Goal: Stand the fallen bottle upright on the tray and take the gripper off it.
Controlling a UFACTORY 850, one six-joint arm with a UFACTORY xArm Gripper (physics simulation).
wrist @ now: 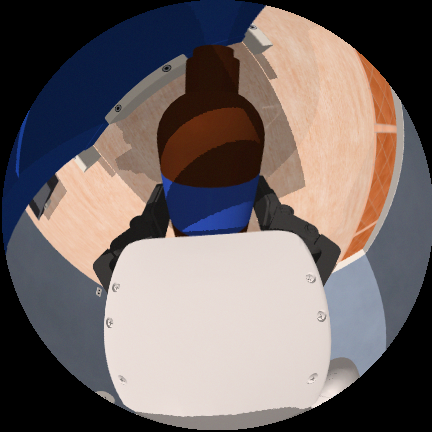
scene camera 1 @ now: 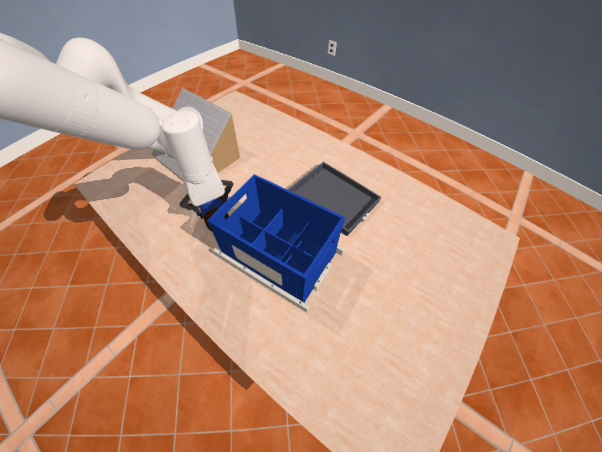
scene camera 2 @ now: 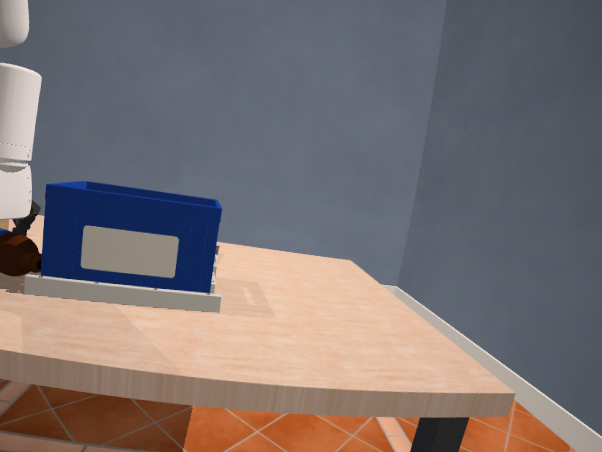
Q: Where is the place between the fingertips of the gripper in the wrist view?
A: At 209,191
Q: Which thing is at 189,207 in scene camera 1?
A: The gripper.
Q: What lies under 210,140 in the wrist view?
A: A brown bottle.
